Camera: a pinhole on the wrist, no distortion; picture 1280 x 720 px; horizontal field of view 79.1 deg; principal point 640.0 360.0 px. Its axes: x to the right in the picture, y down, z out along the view. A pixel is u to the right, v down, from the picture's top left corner.
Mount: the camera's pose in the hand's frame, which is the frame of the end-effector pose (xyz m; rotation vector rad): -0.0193 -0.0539 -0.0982 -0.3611 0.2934 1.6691
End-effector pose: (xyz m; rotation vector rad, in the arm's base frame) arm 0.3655 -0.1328 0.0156 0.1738 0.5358 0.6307
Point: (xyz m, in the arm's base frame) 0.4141 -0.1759 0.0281
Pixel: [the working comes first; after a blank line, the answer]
In the camera's frame: -0.0575 -0.0228 0.1209

272 214
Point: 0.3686 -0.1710 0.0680
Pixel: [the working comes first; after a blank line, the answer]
In the camera's frame: -0.0203 0.0163 0.1488

534 445
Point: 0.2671 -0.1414 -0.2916
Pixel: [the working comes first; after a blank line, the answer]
In the camera's frame: 0.0788 -0.0733 -0.2014

behind the camera
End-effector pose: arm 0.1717 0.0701 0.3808 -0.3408 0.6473 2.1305
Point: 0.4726 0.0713 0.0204
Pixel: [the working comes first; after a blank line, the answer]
In the camera's frame: -0.1983 0.0364 -0.3071

behind the camera
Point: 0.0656 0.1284 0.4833
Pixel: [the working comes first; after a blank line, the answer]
In the camera's frame: 0.0358 -0.0954 0.2506

751 65
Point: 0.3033 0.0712 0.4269
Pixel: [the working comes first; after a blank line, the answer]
In the camera's frame: -0.0797 0.0810 0.1147

outside the picture
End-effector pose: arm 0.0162 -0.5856 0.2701 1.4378 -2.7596 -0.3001
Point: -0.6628 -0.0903 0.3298
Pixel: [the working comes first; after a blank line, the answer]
In the camera's frame: 0.7348 -0.1207 0.5253

outside the picture
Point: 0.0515 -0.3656 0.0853
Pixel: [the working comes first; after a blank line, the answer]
In the camera's frame: -0.0012 0.1450 0.3422

637 688
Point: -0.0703 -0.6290 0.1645
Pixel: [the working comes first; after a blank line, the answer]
In the camera's frame: -0.0201 -0.1251 0.2112

outside the picture
